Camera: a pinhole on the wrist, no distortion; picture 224 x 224 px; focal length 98.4 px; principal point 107.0 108.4 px. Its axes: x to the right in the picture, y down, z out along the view. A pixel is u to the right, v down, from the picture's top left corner.
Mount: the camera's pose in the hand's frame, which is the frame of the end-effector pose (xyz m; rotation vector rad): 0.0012 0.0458 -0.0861 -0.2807 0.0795 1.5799
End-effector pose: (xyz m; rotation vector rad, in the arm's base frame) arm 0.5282 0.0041 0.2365 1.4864 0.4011 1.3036
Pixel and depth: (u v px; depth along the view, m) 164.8 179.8 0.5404
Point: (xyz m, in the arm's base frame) 0.4681 -0.6845 0.4517
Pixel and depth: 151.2 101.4 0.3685
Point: 0.6152 -0.2347 0.5118
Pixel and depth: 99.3 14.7 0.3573
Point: 0.8531 0.0470 0.5283
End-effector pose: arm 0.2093 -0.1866 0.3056 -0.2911 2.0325 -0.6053
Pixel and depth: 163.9 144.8 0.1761
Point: 0.3059 -0.0098 0.2514
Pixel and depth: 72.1 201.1 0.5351
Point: 0.8506 -0.0919 0.5725
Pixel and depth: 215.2 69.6 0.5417
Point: 0.4488 0.2942 -0.3338
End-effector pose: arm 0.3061 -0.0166 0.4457 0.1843 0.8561 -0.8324
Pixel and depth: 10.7 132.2 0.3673
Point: 0.2986 -0.2481 0.8056
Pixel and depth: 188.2 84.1 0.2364
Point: 0.5866 0.1167 0.4447
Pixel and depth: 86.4 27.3 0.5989
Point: 0.8589 -0.4702 0.5151
